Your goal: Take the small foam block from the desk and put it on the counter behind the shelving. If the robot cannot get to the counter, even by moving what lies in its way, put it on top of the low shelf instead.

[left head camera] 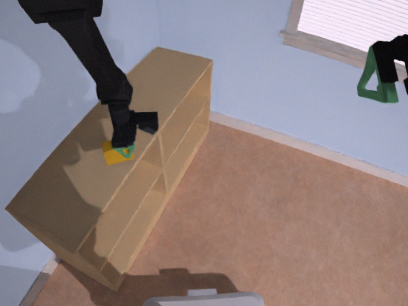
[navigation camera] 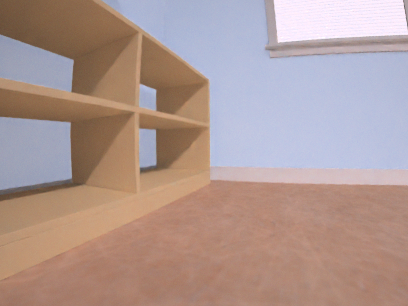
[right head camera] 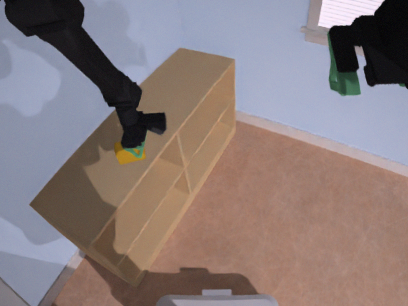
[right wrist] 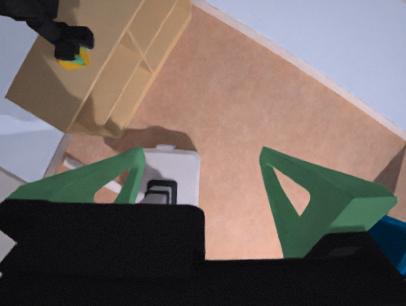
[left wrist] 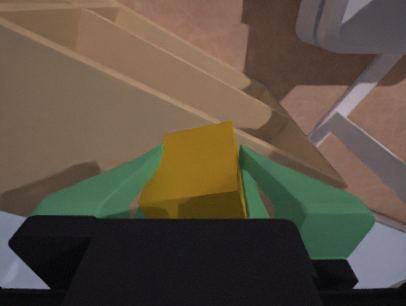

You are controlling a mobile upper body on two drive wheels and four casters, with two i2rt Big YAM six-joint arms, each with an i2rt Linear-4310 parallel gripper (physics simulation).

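Places are measured from the left arm's base along level axes (x ahead, y left, z up), in metres.
Where they show: left gripper, fingertip midpoint: [left head camera: 128, 152] [right head camera: 140, 152] [right wrist: 84, 58] [left wrist: 202, 153]; right gripper, fingertip midpoint: [left head camera: 386, 90] [right head camera: 366, 82] [right wrist: 202, 153].
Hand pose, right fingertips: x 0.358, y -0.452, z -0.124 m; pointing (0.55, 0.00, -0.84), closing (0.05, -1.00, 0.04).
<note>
After its pixels a point has its place.
The small foam block [left head camera: 112, 154] @[y 0.050, x 0.647, z -0.602 m] [right head camera: 125, 155] @[y 0.047, x 0.647, z -0.608 m] [left wrist: 200, 155] @[y -0.007, x 0.680, z -0.614 m] [right wrist: 70, 65] @[y 0.049, x 0.645, z -0.619 m] is yellow-orange. My left gripper [left head camera: 127, 151] @[y 0.005, x 0.679, z -0.632 m] [right head camera: 137, 151] @[y 0.005, x 0.679, z -0.632 m] [left wrist: 202, 153] @[y 0.005, x 0.679, z -0.632 m] is shut on it, with a green finger on either side. The block shows over the top of the low wooden shelf [left head camera: 150, 85] @[y -0.012, x 1.244, z -0.800 m] [right head camera: 172, 85] @[y -0.017, x 1.252, z -0.800 m] [left wrist: 60, 110] @[y 0.050, x 0.873, z -0.800 m] [right wrist: 97, 20] @[y 0.073, x 0.957, z -0.800 m] [navigation camera: 137, 75] @[y -0.069, x 0.928, z -0.968 m]; I cannot tell whether it touches the top. My right gripper [right wrist: 202, 153] @[y -0.452, x 0.358, z -0.124 m] is open and empty, high up at the right of the head views. The counter and the desk cannot be made out.
The shelf has open compartments and stands near the blue wall [left head camera: 250, 85] @[y -0.598, x 1.497, z -1.006 m] [navigation camera: 300, 110] @[y -0.869, x 1.366, z -0.988 m]. A window [left head camera: 345, 25] @[y -0.979, x 1.305, z -0.454 m] [navigation camera: 340, 20] @[y -1.120, x 1.237, z -0.441 m] is in the wall at the right. The robot's light base [left head camera: 205, 300] @[y -0.236, x 0.295, z -1.150 m] [right wrist: 182, 165] @[y -0.359, x 0.217, z -1.150 m] is at the bottom. A blue object [right wrist: 395, 240] @[y -2.366, x -0.419, z -1.269 m] shows at the right wrist view's right edge.
</note>
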